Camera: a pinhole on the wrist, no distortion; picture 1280 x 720 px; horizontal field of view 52.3 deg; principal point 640.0 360.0 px. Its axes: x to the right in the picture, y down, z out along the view. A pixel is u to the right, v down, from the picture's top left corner.
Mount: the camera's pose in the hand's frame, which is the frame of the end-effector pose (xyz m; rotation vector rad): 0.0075 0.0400 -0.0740 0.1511 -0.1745 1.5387
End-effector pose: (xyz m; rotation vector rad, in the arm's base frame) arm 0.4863 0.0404 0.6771 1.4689 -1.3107 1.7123
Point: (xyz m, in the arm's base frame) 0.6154 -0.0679 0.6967
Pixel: 290.0 345.4
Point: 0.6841 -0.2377 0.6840
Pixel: 589.1 338.8
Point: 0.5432 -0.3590 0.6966
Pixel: 1109.8 129.7
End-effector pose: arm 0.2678 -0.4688 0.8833 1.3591 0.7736 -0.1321
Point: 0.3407 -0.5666 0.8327
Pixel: 472.6 59.8
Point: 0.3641 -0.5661 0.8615
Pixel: 710.8 59.0
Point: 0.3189 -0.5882 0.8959
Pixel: 701.8 446.8
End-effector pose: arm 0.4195 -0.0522 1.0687 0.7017 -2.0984 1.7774
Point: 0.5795 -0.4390 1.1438
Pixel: 278.6 424.0
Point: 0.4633 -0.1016 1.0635
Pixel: 277.8 690.4
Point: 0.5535 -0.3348 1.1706
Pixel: 113.9 385.6
